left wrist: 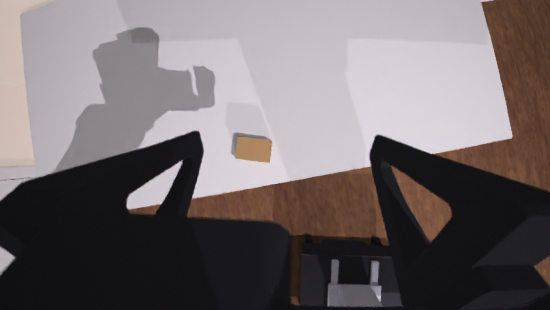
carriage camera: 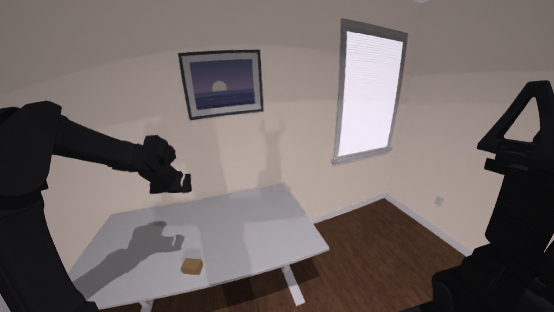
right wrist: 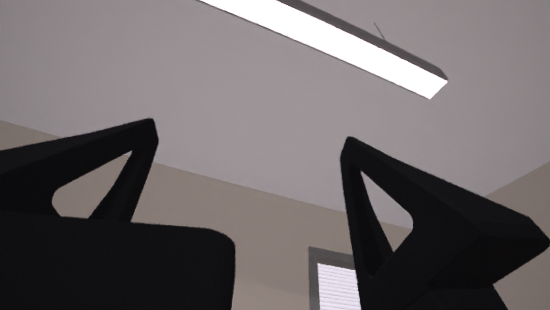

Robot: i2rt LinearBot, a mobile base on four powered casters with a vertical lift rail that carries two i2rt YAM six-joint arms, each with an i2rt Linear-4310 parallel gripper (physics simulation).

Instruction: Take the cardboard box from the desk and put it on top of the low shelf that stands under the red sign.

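Frame: origin at the left arm's base, x right, y ahead, z up, level; metres.
Where they show: left gripper, fingertip midpoint: (left wrist: 286,142) (carriage camera: 179,190); right gripper, fingertip midpoint: (right wrist: 251,138).
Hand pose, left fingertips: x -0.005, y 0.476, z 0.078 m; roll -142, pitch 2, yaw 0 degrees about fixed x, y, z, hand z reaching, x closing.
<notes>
After its pixels a point has its place.
A small brown cardboard box (carriage camera: 192,266) @(y 0.467, x -0.088, z -0.389 m) (left wrist: 253,149) @(y 0.483, x -0.100, z -0.389 m) lies near the front edge of the white desk (carriage camera: 270,220) @(y 0.814, x 0.334, z -0.439 m) (left wrist: 425,90) @(y 0.667, x 0.384, z -0.439 m). My left gripper (left wrist: 286,142) @(y 0.476, x -0.005, z 0.078 m) is open and empty, high above the desk and pointing down; in the left wrist view the box shows between its fingers, well below them. In the carriage view the left gripper (carriage camera: 186,183) @(y 0.476, x -0.005, z 0.078 m) is above and behind the box. My right gripper (right wrist: 251,138) @(y 0.042, x 0.638, z 0.437 m) is open and empty, pointing up toward the ceiling, at the right of the carriage view. The low shelf and the red sign do not show in these views.
A framed sunset picture (carriage camera: 222,100) @(y 1.207, x 0.058, z 0.329 m) hangs on the wall behind the desk. A window (carriage camera: 370,95) @(y 1.546, x 1.430, z 0.304 m) (right wrist: 337,287) @(y 1.495, x 1.216, z 0.732 m) is to its right. Brown wooden floor (carriage camera: 370,240) @(y 1.031, x 1.411, z -1.159 m) (left wrist: 320,200) @(y 0.201, x 0.191, z -1.158 m) lies right of and in front of the desk. A ceiling lamp (right wrist: 350,45) @(y 0.175, x 0.817, z 0.918 m) shows in the right wrist view.
</notes>
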